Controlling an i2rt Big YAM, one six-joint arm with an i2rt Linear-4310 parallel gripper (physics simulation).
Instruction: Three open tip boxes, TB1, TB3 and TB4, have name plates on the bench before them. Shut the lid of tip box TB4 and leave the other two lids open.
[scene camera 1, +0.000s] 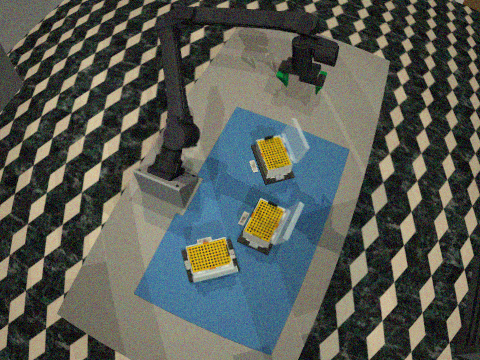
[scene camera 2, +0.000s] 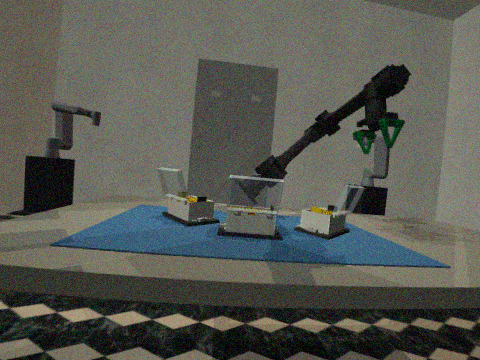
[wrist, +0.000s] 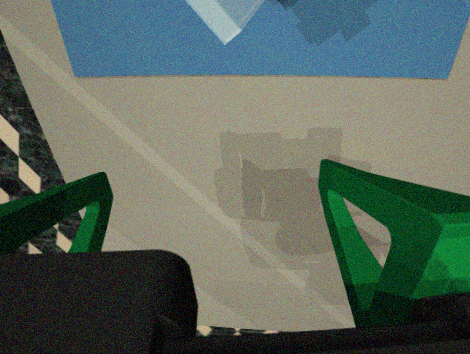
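Pixels of known places: gripper, fingertip midpoint: (scene camera 1: 301, 89) (scene camera 2: 377, 151) (wrist: 213, 178); arm's base, origin of the base link: (scene camera 1: 165, 172).
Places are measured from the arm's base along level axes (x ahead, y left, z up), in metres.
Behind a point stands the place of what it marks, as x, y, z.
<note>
Three white tip boxes with yellow racks stand open: one nearest the gripper (scene camera 1: 274, 152) (scene camera 2: 322, 221), one in the middle (scene camera 1: 265, 220) {0.345, -0.026, -0.010} (scene camera 2: 250, 223) {0.386, -0.031, -0.035}, and one at the far end (scene camera 1: 209, 255) (scene camera 2: 192, 210) {0.302, -0.179, -0.030}. Their clear lids, the nearest (scene camera 1: 298, 141) {0.353, 0.248, 0.041} (scene camera 2: 353, 198) {0.352, 0.254, 0.043} (wrist: 225, 32) {0.320, 0.302, 0.075}, the middle (scene camera 1: 291, 223) {0.421, -0.044, 0.077} (scene camera 2: 257, 192) {0.422, -0.028, 0.044} and the far one (scene camera 1: 215, 274) {0.286, -0.255, 0.076} (scene camera 2: 172, 181) {0.304, -0.238, 0.045}, stand raised. The small name plates (scene camera 1: 253, 166) {0.237, 0.164, -0.066} (scene camera 1: 244, 218) {0.279, -0.021, -0.066} (scene camera 1: 204, 241) {0.208, -0.160, -0.007} are too blurred to read, so I cannot tell which box is TB4. My gripper (scene camera 1: 302, 88) {0.315, 0.340, 0.184} (scene camera 2: 378, 149) {0.315, 0.340, 0.184} (wrist: 213, 178) {0.315, 0.340, 0.184} is open and empty, high above the bench beyond the mat's end.
The boxes stand on a blue mat (scene camera 1: 200, 310) {0.271, -0.348, -0.068} (scene camera 2: 150, 245) {0.485, -0.236, -0.068} (wrist: 150, 50) {0.428, 0.347, -0.068} on the beige bench (scene camera 1: 95, 295) {-0.049, -0.456, -0.071} (scene camera 2: 100, 260) {0.558, -0.293, -0.071} (wrist: 165, 110) {0.425, 0.424, -0.071}. The arm's base (scene camera 1: 167, 190) {0.044, -0.065, 0.027} is fixed at the bench's side. In scene camera 2, two grey arms (scene camera 2: 63, 127) (scene camera 2: 381, 160) stand behind the bench.
</note>
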